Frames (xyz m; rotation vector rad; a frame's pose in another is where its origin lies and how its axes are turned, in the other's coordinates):
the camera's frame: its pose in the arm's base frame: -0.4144 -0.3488 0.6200 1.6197 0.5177 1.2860
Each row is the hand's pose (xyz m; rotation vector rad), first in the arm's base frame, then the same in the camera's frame.
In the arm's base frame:
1: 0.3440 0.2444 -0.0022 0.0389 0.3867 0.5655
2: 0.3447 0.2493 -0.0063 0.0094 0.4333 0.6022
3: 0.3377 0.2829 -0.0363 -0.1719 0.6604 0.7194
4: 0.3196 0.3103 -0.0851 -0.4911 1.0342 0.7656
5: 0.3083 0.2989 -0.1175 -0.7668 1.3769 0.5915
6: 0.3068 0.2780 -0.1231 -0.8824 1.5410 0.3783
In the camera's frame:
1: 0.4287 -0.9749 0.4242 -1.3056 0.1492 -1.1000
2: 0.4308 -0.9808 0.4227 -1.2889 0.2212 -1.1103
3: 0.4401 -1.0200 0.4015 -1.2206 0.5503 -1.2087
4: 0.4313 -1.0704 0.3724 -1.0740 1.0140 -1.4498
5: 0.4022 -1.0909 0.3661 -0.8771 1.3044 -1.8081
6: 0.3823 -1.0861 0.3733 -0.7438 1.3574 -2.0779

